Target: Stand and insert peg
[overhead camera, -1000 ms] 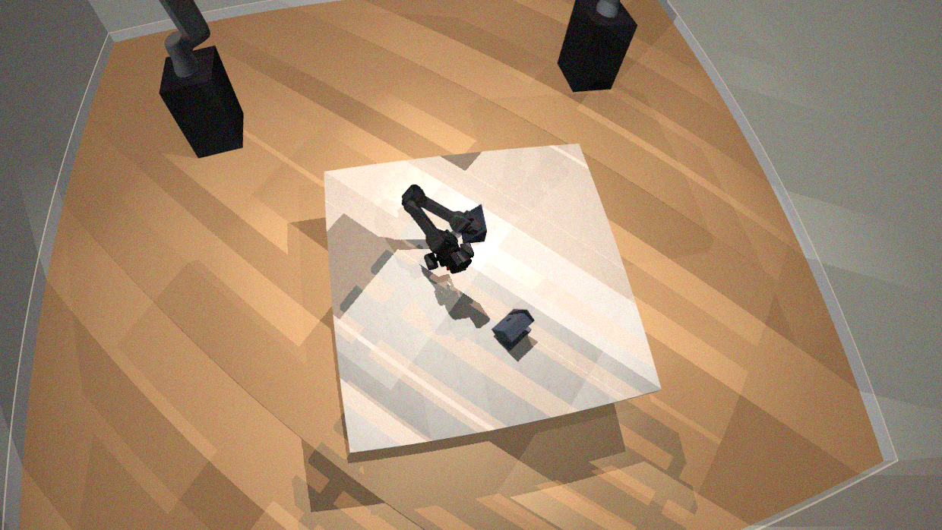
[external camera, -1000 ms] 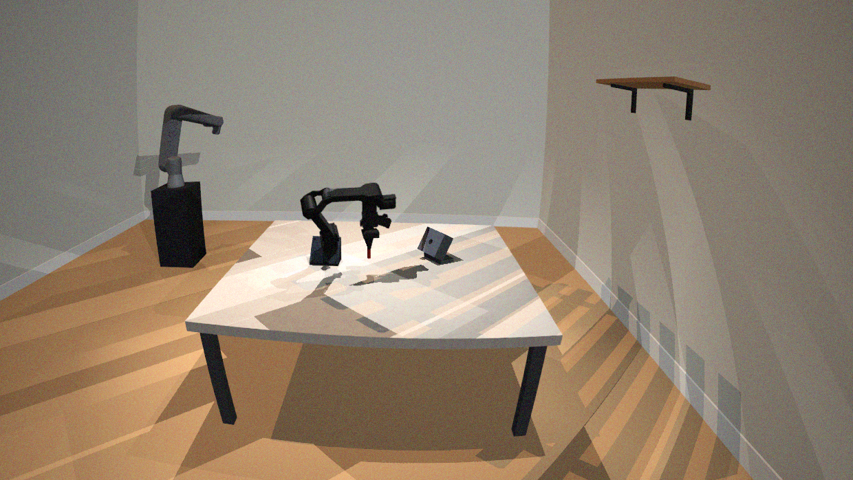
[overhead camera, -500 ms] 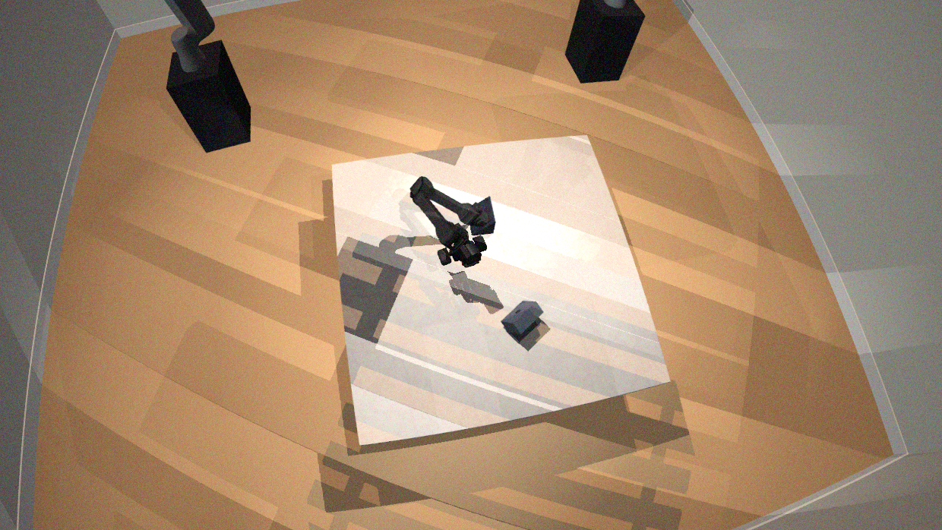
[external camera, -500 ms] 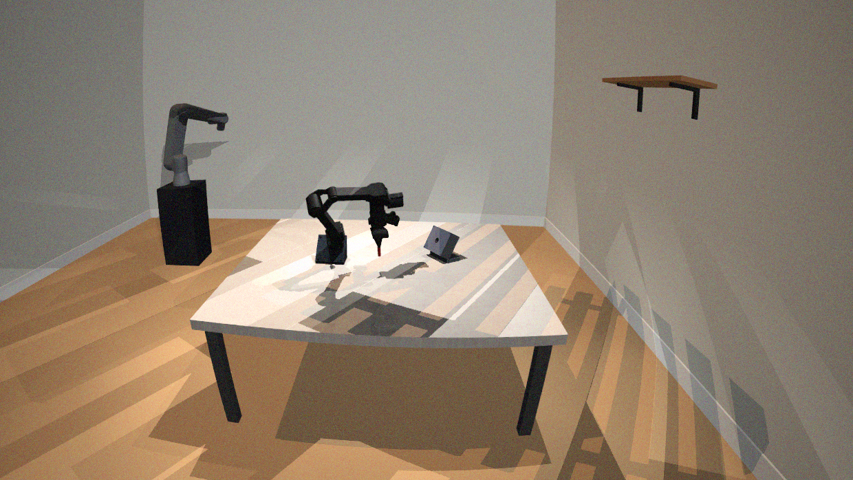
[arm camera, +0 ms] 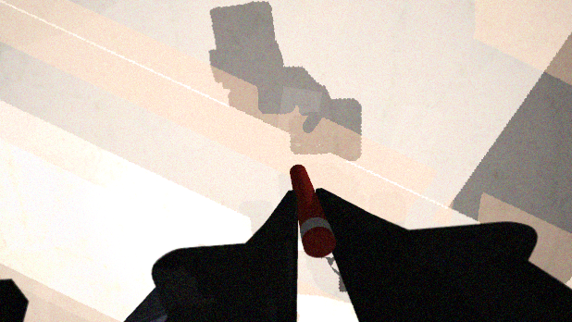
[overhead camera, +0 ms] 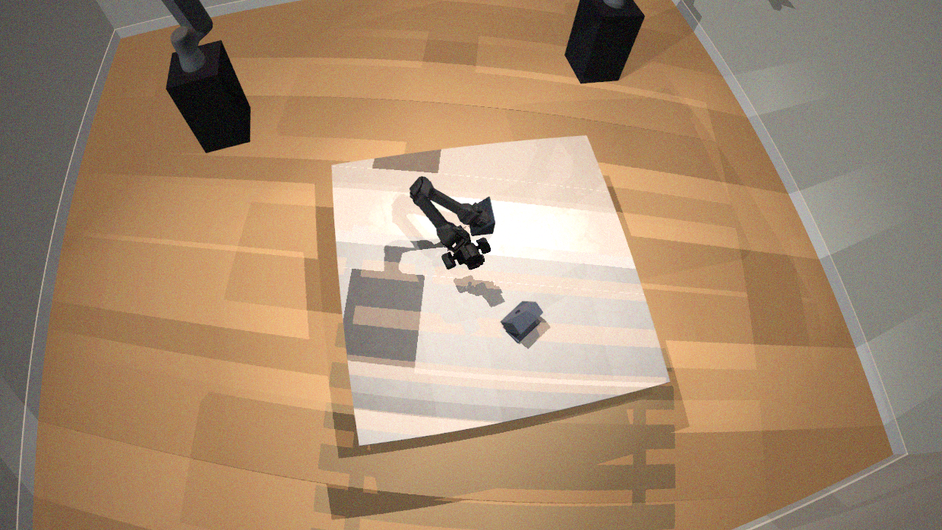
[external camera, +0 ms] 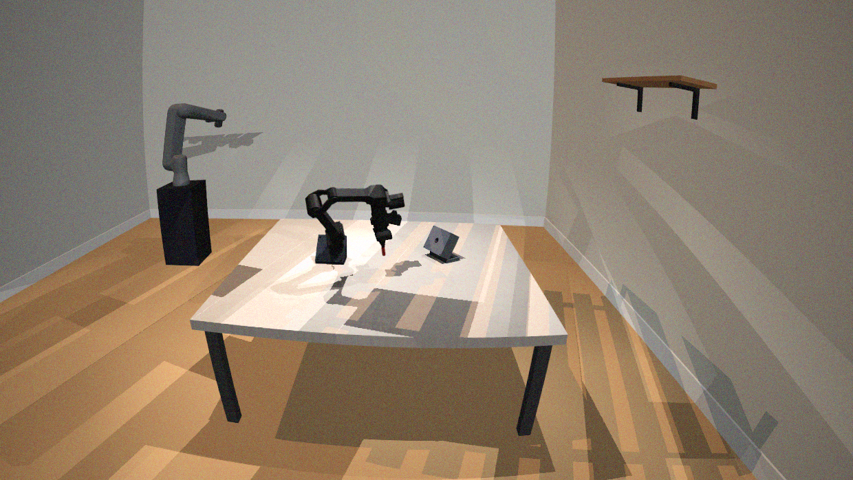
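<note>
Right now my gripper tip is 260 mm short of the sloped panel, 150 mm to the right of it and 30 mm above it. Also, from my gripper tip: red peg: 20 mm above.
</note>
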